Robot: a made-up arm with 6 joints.
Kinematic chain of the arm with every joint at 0, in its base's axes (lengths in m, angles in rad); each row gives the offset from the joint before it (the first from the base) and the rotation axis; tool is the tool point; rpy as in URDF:
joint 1: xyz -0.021 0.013 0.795 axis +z
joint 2: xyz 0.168 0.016 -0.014 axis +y
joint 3: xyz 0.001 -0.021 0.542 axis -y
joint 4: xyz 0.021 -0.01 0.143 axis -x
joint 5: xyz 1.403 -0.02 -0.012 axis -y
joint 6: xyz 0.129 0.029 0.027 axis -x
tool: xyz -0.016 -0.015 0.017 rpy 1.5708 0 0
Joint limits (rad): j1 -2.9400..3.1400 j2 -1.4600..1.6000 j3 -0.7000..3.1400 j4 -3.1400..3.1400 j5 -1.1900..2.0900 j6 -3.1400..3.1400
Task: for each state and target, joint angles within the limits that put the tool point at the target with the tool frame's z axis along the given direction. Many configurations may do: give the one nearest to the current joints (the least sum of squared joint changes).
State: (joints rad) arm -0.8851 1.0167 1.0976 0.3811 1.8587 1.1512
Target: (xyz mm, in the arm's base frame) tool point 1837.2 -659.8 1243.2 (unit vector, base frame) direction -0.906 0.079 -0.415
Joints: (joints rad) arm -0.3602 1.0706 1.0715 0.2590 2.0572 1.4392
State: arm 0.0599 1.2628 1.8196 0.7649 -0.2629 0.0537
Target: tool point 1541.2 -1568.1 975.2 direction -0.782 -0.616 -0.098
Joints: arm -0.7785 1.2008 1.1111 0.2954 -0.2855 -0.4203
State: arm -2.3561 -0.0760 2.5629 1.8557 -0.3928 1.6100
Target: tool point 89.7 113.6 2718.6 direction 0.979 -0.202 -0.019
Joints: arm -2.3609 0.4391 2.2897 1.3943 -0.1462 1.1782
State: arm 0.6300 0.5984 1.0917 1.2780 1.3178 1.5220
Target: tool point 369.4 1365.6 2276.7 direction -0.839 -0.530 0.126
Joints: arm 1.2328 0.1748 0.7725 1.2580 0.6502 1.2385
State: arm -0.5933 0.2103 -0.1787 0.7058 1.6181 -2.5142
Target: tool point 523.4 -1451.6 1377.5 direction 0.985 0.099 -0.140
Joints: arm -1.2283 -0.0266 -0.1545 0.1801 1.8232 -2.8767
